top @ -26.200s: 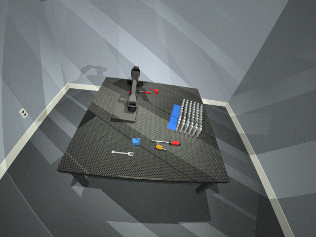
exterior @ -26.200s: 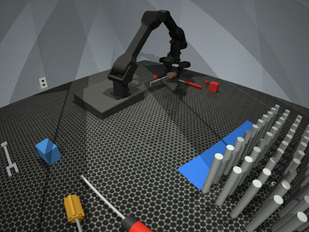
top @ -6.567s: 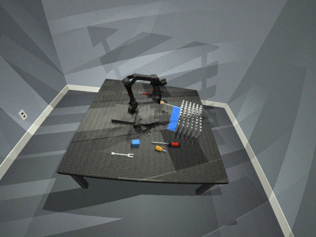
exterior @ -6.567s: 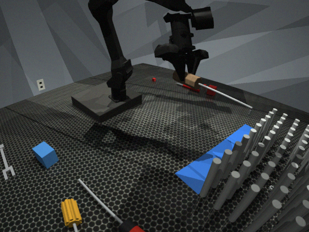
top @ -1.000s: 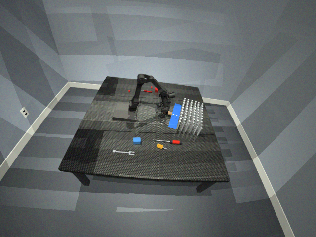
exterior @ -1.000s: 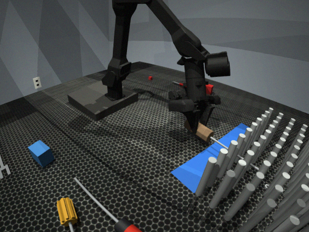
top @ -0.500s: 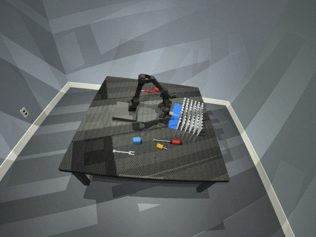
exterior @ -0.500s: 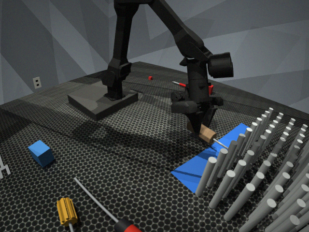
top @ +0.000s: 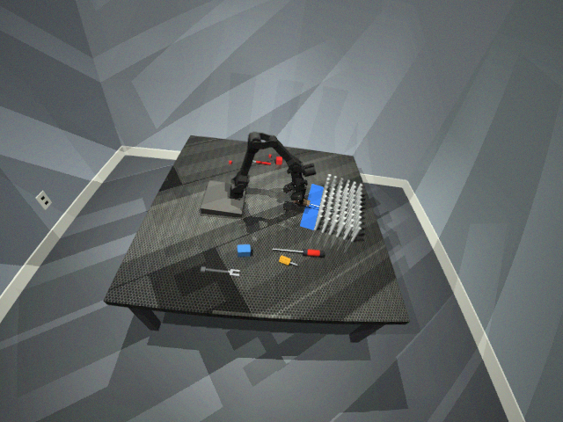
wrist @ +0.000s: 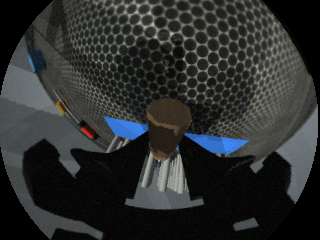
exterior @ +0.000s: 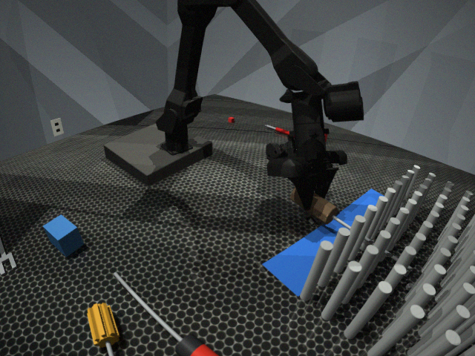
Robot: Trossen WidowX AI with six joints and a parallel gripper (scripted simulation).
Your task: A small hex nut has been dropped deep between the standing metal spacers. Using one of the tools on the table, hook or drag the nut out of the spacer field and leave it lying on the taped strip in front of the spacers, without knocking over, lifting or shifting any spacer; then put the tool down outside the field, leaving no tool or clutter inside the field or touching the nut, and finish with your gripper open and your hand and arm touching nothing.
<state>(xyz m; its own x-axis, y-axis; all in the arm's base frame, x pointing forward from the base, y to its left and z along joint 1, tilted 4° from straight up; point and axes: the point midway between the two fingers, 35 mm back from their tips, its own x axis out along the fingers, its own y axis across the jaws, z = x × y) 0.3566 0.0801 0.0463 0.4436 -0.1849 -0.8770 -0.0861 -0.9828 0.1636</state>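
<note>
Now: the blue taped strip 7 cm ahead of my gripper tip, 4 cm to the left of it and 3 cm below it. Round my gripper tip: yellow-handled tool (2 cm behind, 40 cm to the right, 2 cm below); then hex nut (23 cm ahead, 2 cm to the right, 3 cm below); then blue cube (22 cm behind, 40 cm to the right, 1 cm below).
</note>
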